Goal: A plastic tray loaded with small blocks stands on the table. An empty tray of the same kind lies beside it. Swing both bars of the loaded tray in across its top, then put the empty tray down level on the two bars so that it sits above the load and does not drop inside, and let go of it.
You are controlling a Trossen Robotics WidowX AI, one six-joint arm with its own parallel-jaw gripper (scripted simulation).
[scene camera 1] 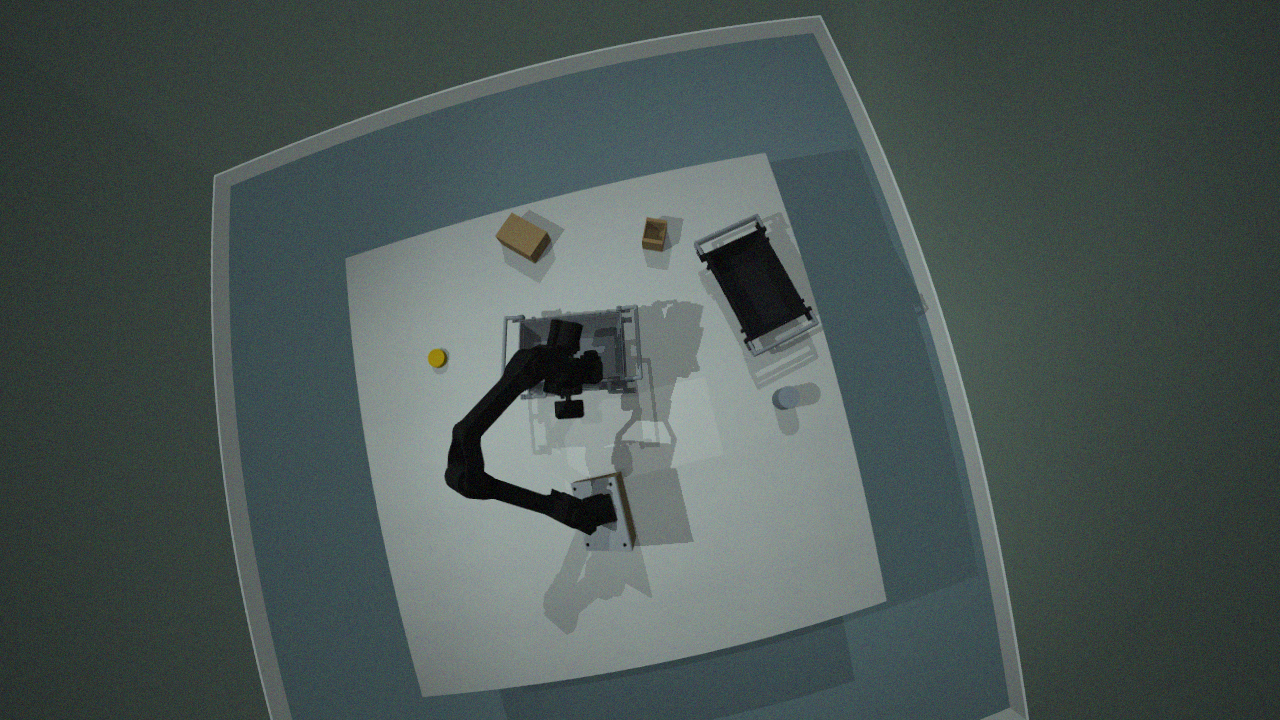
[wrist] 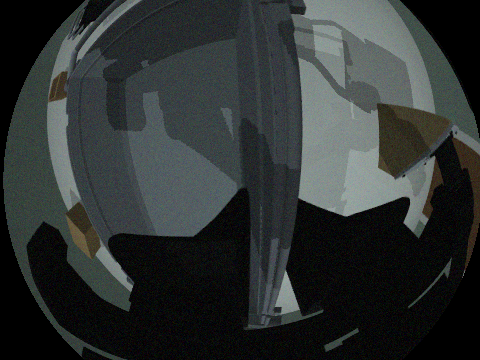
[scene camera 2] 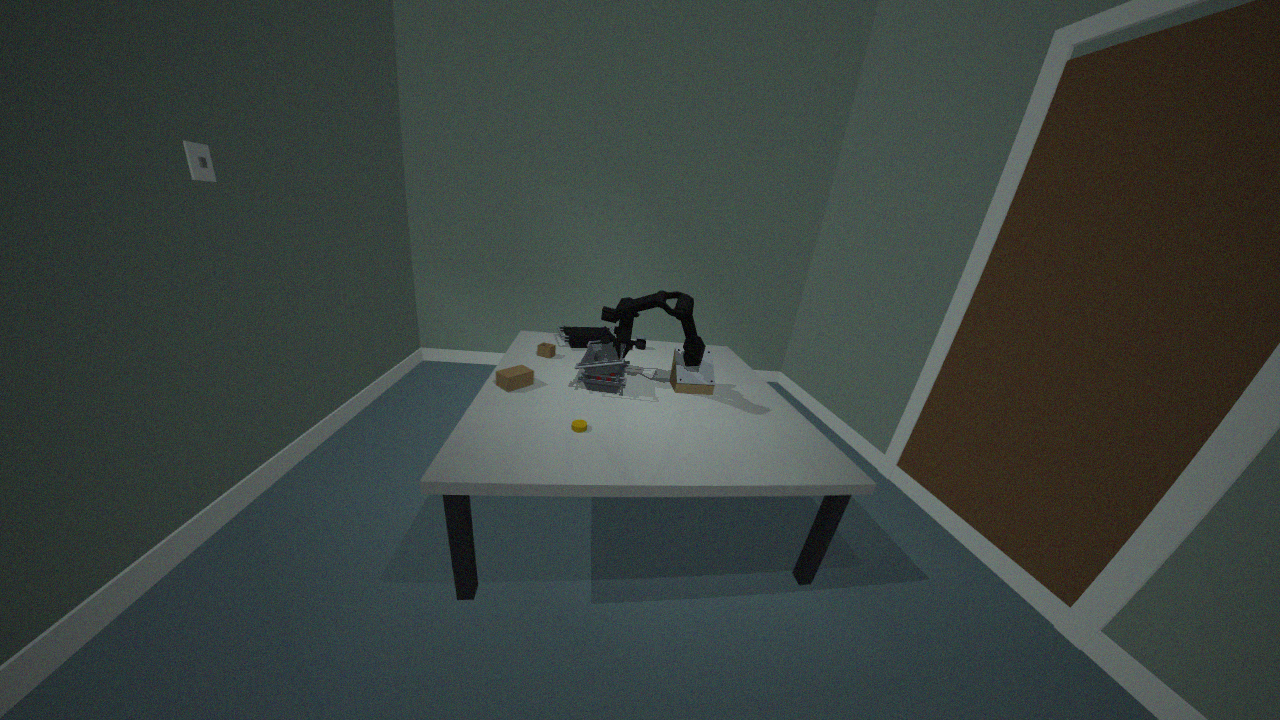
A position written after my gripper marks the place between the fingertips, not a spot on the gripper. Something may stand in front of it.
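Observation:
Looking at the scene, I find my gripper (scene camera 1: 573,379), and the gripper (wrist: 255,194) is visible to me from the wrist as well. A tray (scene camera 1: 602,331) is here too, which I also see as the tray (wrist: 169,116). And there is a small open box (scene camera 1: 653,239).

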